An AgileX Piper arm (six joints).
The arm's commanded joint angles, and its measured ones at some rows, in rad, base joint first. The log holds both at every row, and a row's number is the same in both.
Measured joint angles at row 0:
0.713, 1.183, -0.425, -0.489, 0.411, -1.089
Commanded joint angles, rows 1 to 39:
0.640, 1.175, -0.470, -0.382, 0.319, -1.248
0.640, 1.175, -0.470, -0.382, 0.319, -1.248
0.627, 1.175, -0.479, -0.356, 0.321, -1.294
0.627, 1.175, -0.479, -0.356, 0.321, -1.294
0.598, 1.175, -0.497, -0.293, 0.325, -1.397
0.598, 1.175, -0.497, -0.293, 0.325, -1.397
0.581, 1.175, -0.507, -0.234, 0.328, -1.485
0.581, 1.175, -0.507, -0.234, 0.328, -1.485
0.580, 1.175, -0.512, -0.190, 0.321, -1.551
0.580, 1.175, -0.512, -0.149, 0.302, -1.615
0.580, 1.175, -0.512, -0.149, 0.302, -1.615
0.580, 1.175, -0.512, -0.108, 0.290, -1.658
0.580, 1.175, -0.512, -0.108, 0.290, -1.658
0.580, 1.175, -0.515, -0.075, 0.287, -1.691
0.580, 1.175, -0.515, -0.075, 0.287, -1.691
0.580, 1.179, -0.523, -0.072, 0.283, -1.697
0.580, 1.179, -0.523, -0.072, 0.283, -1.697
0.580, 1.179, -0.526, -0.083, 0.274, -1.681
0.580, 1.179, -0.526, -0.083, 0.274, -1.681
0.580, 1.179, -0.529, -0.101, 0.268, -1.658
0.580, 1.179, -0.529, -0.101, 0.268, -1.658
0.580, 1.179, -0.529, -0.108, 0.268, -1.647
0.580, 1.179, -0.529, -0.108, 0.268, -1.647
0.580, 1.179, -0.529, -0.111, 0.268, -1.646
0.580, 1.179, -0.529, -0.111, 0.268, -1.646
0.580, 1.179, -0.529, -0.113, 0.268, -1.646
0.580, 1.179, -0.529, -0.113, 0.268, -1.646
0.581, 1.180, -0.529, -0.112, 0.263, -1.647
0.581, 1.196, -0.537, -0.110, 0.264, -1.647
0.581, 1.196, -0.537, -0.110, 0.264, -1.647
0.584, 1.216, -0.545, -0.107, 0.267, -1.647
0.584, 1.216, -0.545, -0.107, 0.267, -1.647
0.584, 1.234, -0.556, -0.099, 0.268, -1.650
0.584, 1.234, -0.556, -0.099, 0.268, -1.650
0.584, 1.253, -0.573, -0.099, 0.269, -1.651
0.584, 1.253, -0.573, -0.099, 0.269, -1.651
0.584, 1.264, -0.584, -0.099, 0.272, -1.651
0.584, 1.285, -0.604, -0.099, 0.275, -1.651
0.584, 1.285, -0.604, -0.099, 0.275, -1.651
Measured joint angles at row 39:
0.583, 1.271, -0.562, -0.108, 0.339, -1.654
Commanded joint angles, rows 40 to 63:
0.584, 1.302, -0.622, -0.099, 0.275, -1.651
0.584, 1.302, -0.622, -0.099, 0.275, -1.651
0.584, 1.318, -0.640, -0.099, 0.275, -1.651
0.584, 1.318, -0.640, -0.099, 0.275, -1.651
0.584, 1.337, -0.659, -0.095, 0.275, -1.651
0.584, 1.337, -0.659, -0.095, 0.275, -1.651
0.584, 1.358, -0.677, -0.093, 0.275, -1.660
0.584, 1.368, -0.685, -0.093, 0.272, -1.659
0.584, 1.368, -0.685, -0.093, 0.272, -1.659
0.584, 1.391, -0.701, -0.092, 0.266, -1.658
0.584, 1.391, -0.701, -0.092, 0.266, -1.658
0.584, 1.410, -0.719, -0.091, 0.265, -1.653
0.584, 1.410, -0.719, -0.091, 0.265, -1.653
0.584, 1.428, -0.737, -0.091, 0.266, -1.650
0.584, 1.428, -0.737, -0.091, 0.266, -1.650
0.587, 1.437, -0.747, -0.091, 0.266, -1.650
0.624, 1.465, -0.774, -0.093, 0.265, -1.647
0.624, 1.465, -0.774, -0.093, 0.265, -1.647
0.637, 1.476, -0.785, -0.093, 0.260, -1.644
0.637, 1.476, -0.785, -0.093, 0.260, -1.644
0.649, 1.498, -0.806, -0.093, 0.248, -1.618
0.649, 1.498, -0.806, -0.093, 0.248, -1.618
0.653, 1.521, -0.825, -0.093, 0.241, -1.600
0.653, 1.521, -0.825, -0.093, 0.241, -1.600
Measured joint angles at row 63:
0.644, 1.503, -0.785, -0.101, 0.320, -1.640
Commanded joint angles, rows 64 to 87:
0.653, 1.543, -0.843, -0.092, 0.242, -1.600
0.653, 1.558, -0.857, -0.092, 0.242, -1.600
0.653, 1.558, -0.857, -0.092, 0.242, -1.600
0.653, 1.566, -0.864, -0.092, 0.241, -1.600
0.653, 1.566, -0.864, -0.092, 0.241, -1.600
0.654, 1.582, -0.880, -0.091, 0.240, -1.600
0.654, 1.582, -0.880, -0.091, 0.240, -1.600
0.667, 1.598, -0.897, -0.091, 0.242, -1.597
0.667, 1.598, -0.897, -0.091, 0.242, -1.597
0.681, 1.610, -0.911, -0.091, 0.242, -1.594
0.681, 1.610, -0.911, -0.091, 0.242, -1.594
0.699, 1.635, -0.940, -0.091, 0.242, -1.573
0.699, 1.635, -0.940, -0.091, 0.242, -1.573
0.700, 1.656, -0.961, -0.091, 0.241, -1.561
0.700, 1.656, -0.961, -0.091, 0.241, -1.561
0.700, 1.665, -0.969, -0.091, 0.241, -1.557
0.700, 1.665, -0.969, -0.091, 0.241, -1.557
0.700, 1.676, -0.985, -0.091, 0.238, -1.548
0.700, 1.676, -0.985, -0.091, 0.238, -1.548
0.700, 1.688, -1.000, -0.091, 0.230, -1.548
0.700, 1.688, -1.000, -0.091, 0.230, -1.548
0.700, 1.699, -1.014, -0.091, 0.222, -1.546
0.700, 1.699, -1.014, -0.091, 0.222, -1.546
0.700, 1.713, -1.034, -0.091, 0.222, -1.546
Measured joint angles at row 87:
0.699, 1.710, -0.994, -0.097, 0.299, -1.560
